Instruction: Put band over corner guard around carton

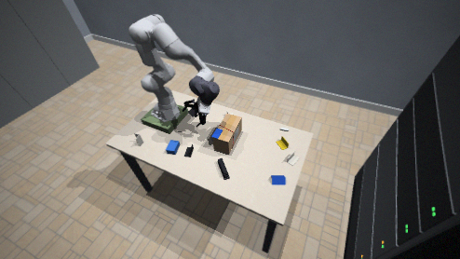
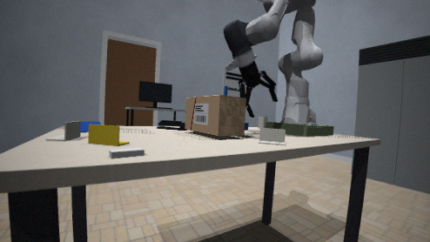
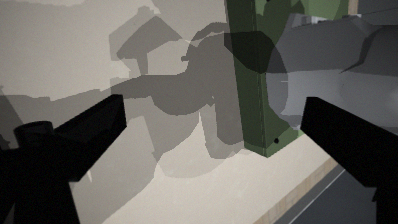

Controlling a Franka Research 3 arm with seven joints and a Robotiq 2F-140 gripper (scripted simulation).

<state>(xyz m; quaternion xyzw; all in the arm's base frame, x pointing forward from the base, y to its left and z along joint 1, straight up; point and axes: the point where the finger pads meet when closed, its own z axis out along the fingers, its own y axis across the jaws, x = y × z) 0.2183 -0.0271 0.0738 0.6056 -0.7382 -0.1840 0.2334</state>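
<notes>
Now: the brown carton 290 mm ahead of my hand, 50 mm below it and 10 mm to the left of it. The rest, counted from my hand: yellow angle piece (650 mm ahead, 130 mm to the left, 110 mm below); then white corner guard (740 mm ahead, 110 mm below, 40 mm to the left).
</notes>
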